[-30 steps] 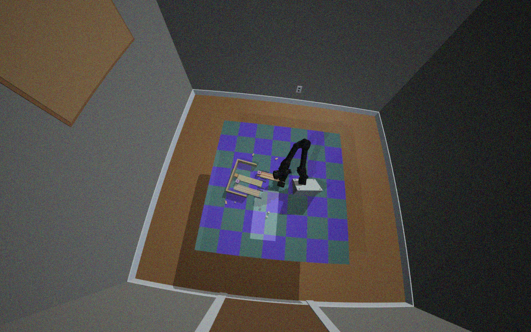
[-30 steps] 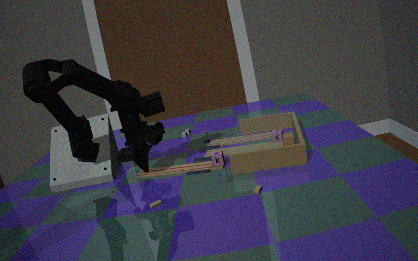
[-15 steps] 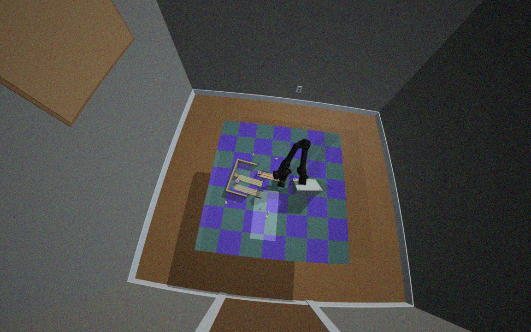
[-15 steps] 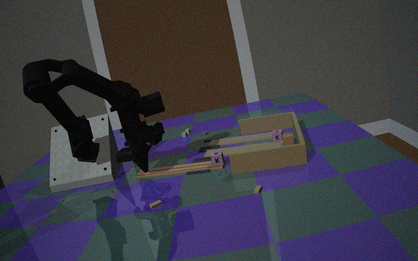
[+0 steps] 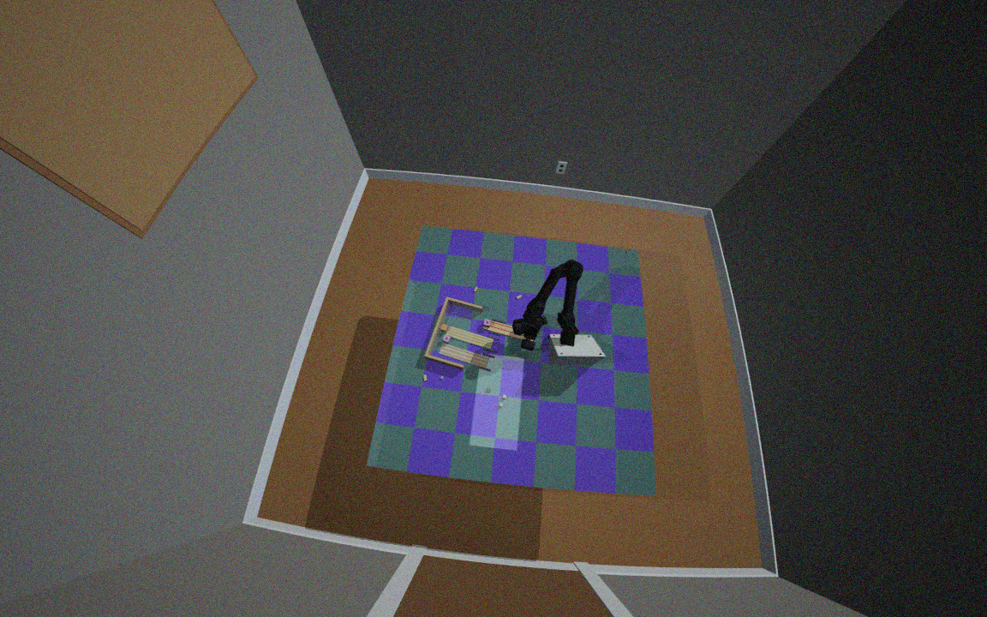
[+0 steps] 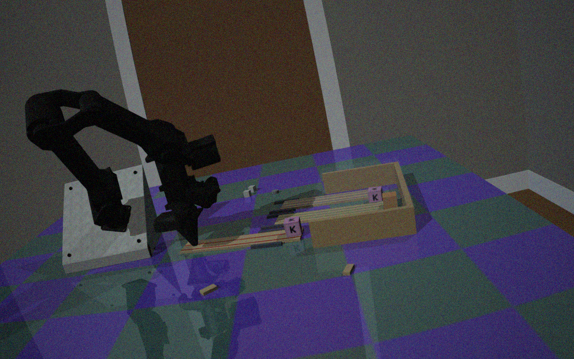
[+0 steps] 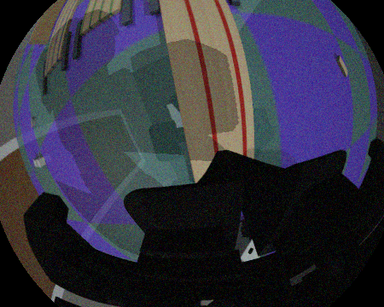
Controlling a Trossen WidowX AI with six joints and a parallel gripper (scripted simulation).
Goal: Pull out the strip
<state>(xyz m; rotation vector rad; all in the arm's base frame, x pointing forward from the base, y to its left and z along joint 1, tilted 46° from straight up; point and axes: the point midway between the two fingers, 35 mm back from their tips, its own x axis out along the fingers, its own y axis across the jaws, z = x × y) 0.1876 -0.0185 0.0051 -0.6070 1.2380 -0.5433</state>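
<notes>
My gripper tip is 100 mm short of the strip and 10 mm to the left of it.
</notes>
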